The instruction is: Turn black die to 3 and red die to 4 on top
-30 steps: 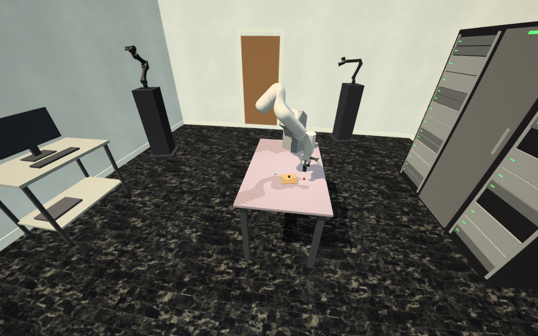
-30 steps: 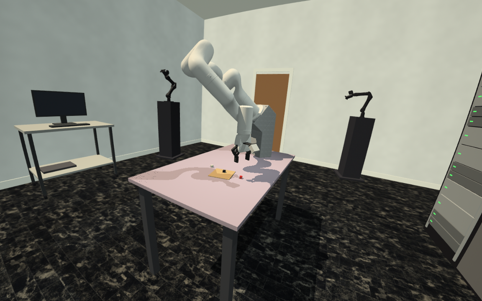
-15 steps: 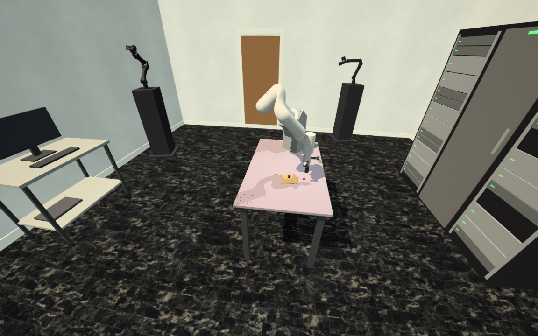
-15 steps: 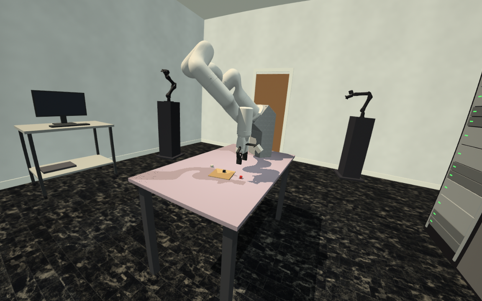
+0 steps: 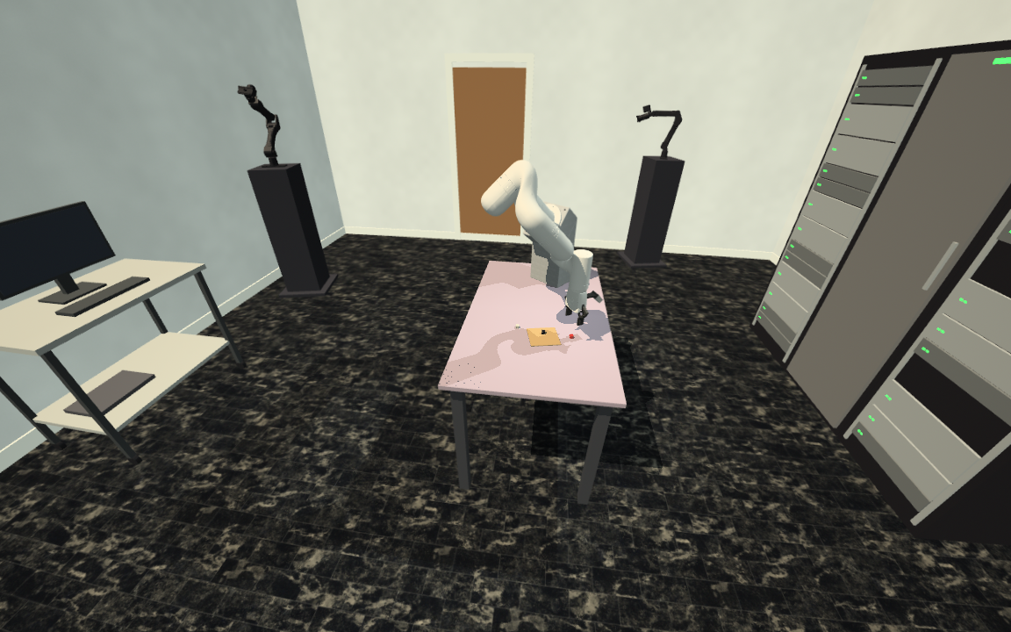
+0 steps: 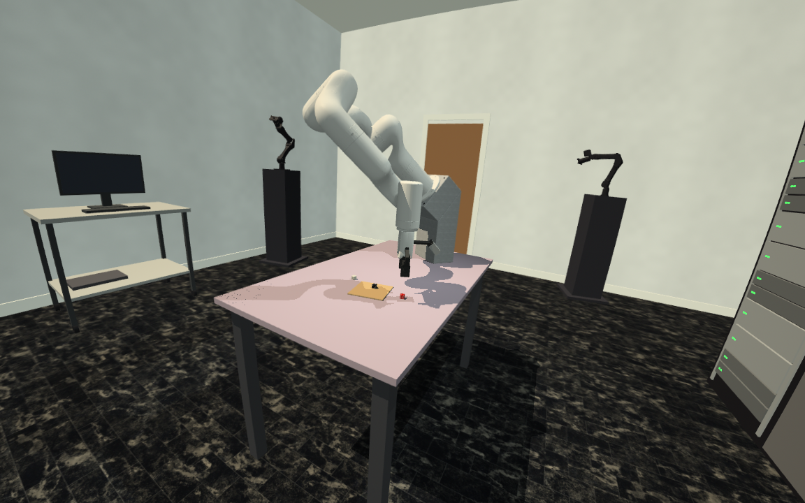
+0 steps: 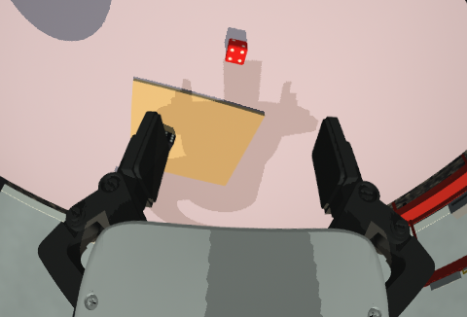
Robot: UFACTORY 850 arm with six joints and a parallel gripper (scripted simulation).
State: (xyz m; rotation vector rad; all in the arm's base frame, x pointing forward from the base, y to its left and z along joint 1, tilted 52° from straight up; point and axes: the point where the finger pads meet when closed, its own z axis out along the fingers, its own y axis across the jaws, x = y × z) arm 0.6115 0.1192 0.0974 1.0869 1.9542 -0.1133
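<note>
The red die is 11 cm below my hand and 1 cm behind it. The rest, counted from my hand: mat: 13 cm to the right, 11 cm below, 2 cm behind; then white die: 24 cm to the right, 11 cm below, 11 cm behind; then black die: 13 cm to the right, 10 cm below, 5 cm behind.
</note>
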